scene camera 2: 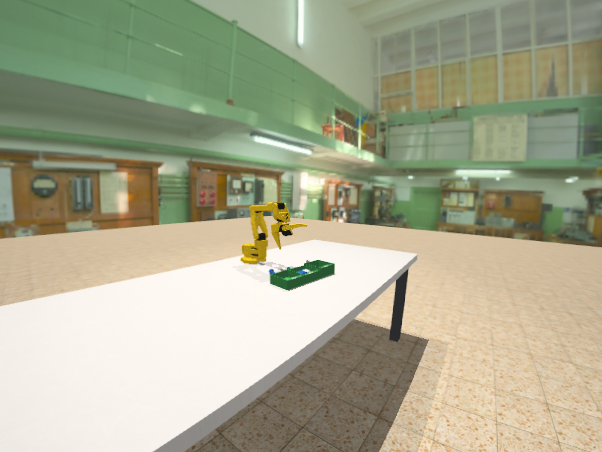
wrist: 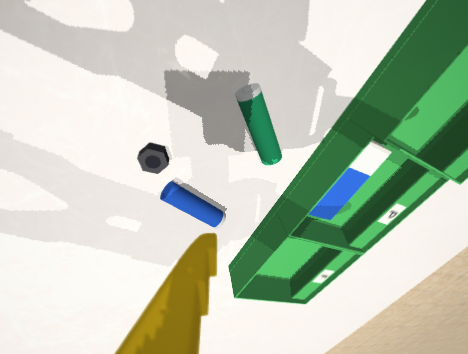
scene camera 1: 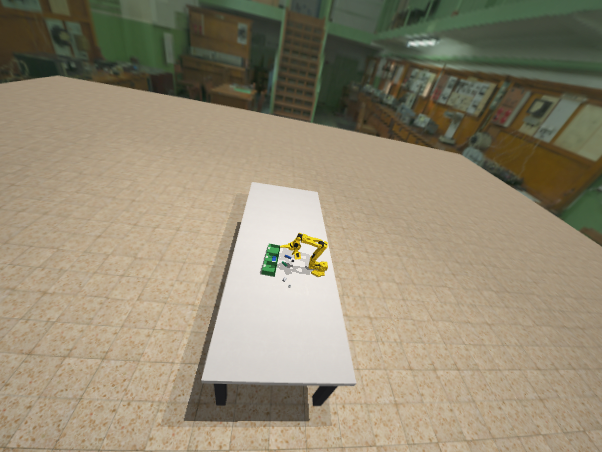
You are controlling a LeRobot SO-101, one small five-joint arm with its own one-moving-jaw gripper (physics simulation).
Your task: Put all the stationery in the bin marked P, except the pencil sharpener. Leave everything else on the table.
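Places are measured from the arm's base along level axes (x down, y back, z left), in metres.
Pixels of known places: end effector, tool point: (scene camera 2: 280, 248) (wrist: 216, 248) (scene camera 1: 292, 254); arm's base, origin of the base link: (scene camera 2: 257, 261) (scene camera 1: 314, 270).
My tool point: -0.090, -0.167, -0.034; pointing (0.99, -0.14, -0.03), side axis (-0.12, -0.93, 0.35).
Note:
For each thing: its top centre in the pictures, then the offset to it from my tool point, as dx, dy, dz. "spot": a spot on its surface instead. Level surfaces: height alone.
- blue cylinder, middle of its top: (wrist: 196, 213) (scene camera 1: 288, 256) +0.076, -0.013, -0.058
- green cylinder with a grey end, middle of its top: (wrist: 263, 131) (scene camera 1: 285, 263) +0.076, -0.033, +0.012
- white block, middle of its top: (wrist: 347, 185) (scene camera 2: 302, 271) (scene camera 1: 274, 259) +0.070, -0.107, -0.005
- dark hex nut, middle of its top: (wrist: 152, 162) +0.081, +0.022, -0.027
- green three-compartment tray, surface spot: (wrist: 320, 170) spot: +0.073, -0.082, -0.001
- white table, its level: dx +0.090
My yellow gripper (scene camera 1: 290, 251) (scene camera 2: 293, 237) is fully open and empty, raised above the table between the arm's base and the green bin tray; one notched jaw (wrist: 170, 300) shows in the wrist view. A blue cylinder (wrist: 194, 204) (scene camera 1: 288, 257) lies on the table just past that jaw's tip. A green cylinder with a grey end (wrist: 262, 127) (scene camera 1: 285, 264) lies nearer the tray. A blue and white block (wrist: 342, 192) (scene camera 1: 274, 259) (scene camera 2: 302, 272) lies in the middle compartment, marked P (wrist: 391, 214).
A dark hex nut (wrist: 153, 158) lies beside the blue cylinder. The green three-compartment tray (wrist: 320, 170) (scene camera 2: 305, 281) stands along the far side from the arm's base (scene camera 1: 319, 270). Two small grey things (scene camera 1: 284, 279) (scene camera 1: 289, 286) lie on the white table (scene camera 1: 280, 340).

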